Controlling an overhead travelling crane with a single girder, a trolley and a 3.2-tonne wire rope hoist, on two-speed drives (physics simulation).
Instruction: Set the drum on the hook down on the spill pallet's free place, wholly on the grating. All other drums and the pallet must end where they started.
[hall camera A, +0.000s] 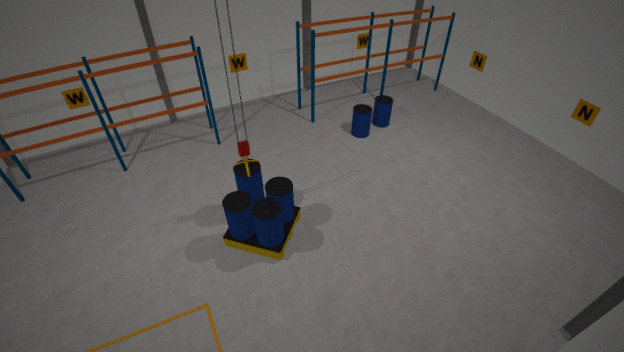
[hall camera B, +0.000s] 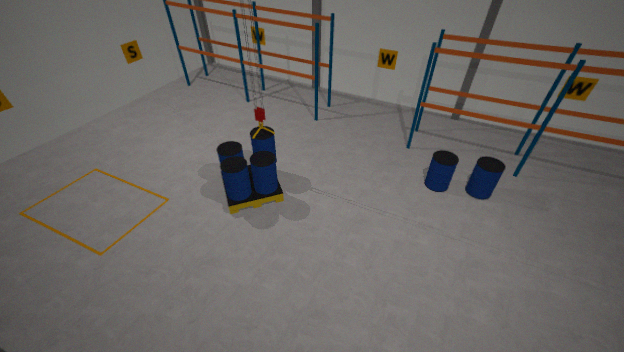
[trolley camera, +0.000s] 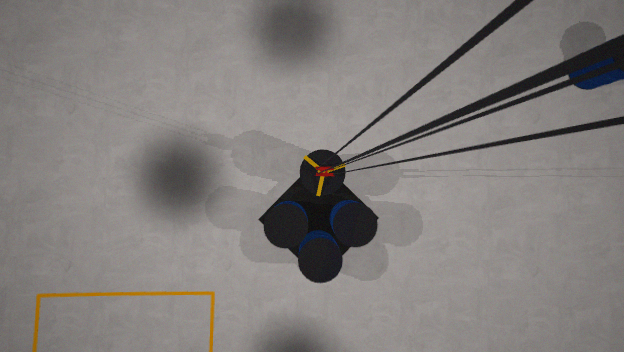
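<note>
The blue drum on the hook (hall camera A: 250, 187) (hall camera B: 264, 147) (trolley camera: 311, 184) hangs upright from a yellow three-leg sling. My hook (hall camera A: 245, 158) (hall camera B: 260, 124) (trolley camera: 324, 171), under the red block, holds it. Its lid looks a little higher than its neighbours'; its foot is hidden in the hall views. In the trolley camera it is over the spill pallet's (hall camera A: 250, 249) (hall camera B: 267, 200) (trolley camera: 292, 192) upper corner and reaches out past it. Three other drums stand upright on the pallet: one (hall camera A: 240, 220) (trolley camera: 285, 227), another (hall camera A: 270, 227) (trolley camera: 320, 260) and a third (hall camera A: 281, 205) (trolley camera: 354, 225). Ropes look taut.
Two blue drums, one (hall camera A: 361, 121) (hall camera B: 440, 172) and another (hall camera A: 382, 112) (hall camera B: 484, 179), stand on the floor near a rack (hall camera A: 313, 75). A second rack (hall camera A: 102, 120) stands along the W wall. A yellow floor rectangle (hall camera A: 213, 327) (hall camera B: 132, 184) (trolley camera: 125, 294) is marked nearby.
</note>
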